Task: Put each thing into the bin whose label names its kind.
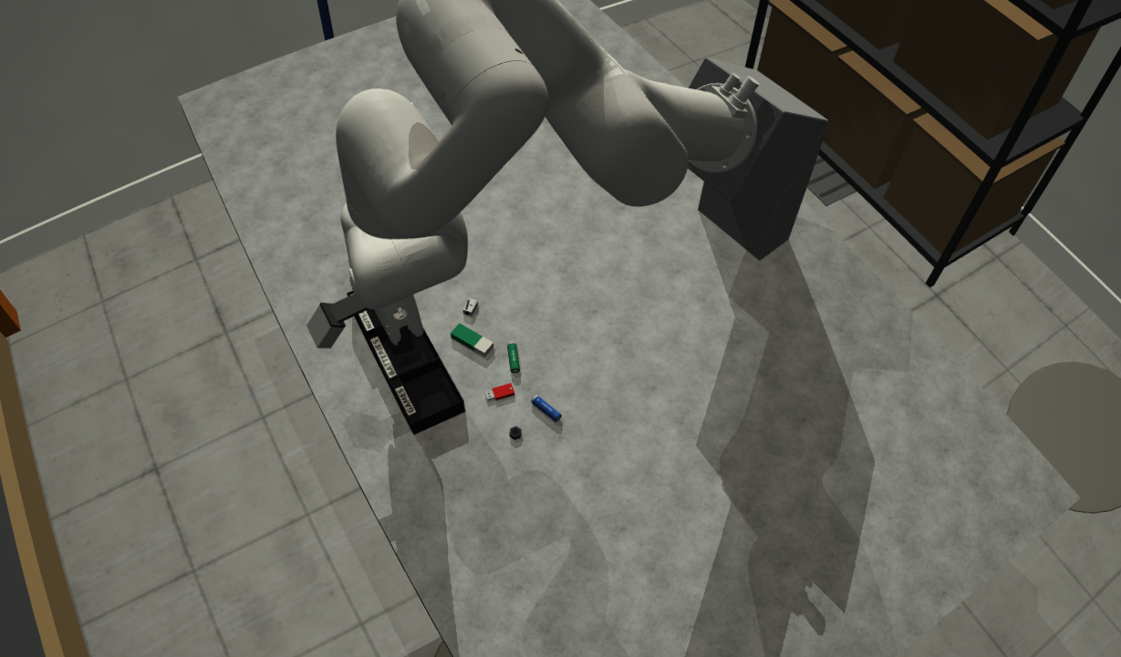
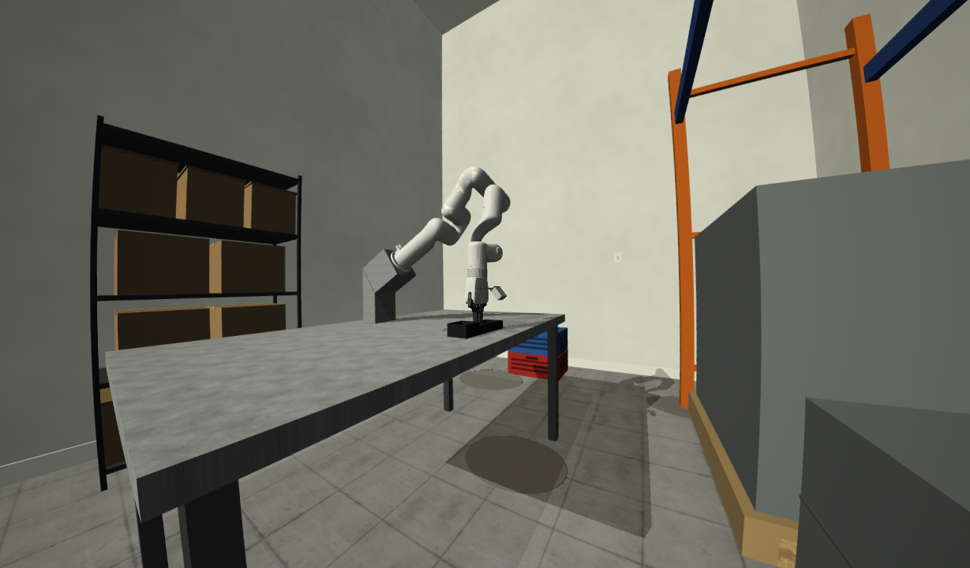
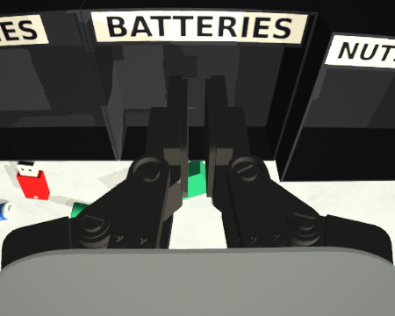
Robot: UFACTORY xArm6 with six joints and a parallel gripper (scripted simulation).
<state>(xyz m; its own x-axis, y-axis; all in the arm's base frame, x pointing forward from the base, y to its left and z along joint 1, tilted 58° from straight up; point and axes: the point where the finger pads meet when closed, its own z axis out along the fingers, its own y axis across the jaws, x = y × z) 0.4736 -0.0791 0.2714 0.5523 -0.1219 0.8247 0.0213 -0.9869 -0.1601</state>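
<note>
Now: hand 3 cm above the black three-compartment bin. Also, from my hand: grey metal piece (13 cm behind, 4 cm to the right, 5 cm below); white cartridge (11 cm behind, 2 cm to the left, 5 cm below); red USB stick (10 cm behind, 12 cm to the left, 5 cm below).
</note>
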